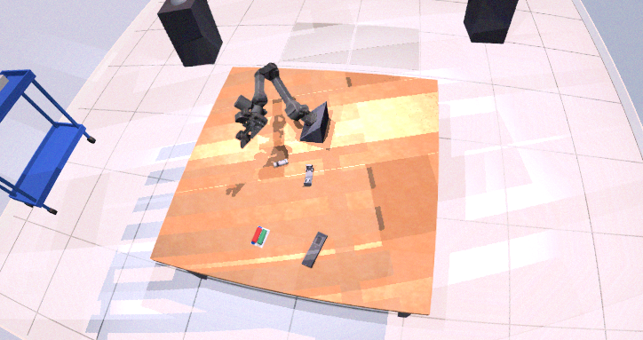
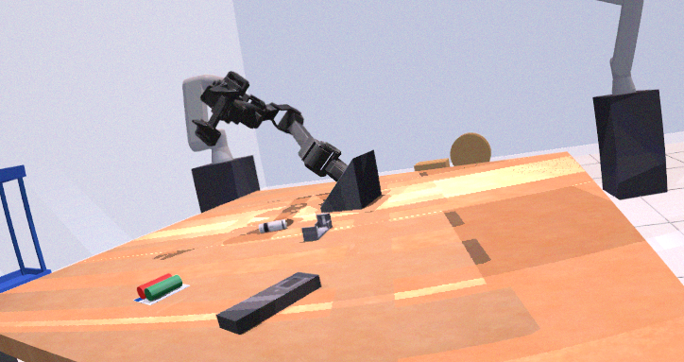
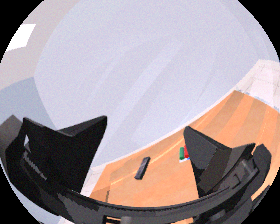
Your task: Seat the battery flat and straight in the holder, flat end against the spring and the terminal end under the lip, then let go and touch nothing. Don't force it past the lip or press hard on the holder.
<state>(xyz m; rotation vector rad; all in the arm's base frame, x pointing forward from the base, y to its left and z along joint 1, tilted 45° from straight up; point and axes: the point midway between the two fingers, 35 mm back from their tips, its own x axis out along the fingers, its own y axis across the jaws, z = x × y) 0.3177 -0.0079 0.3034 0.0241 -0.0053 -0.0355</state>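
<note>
Right now my gripper tip is 100 mm past the battery, 70 mm to the right of it and 320 mm above it.
</note>
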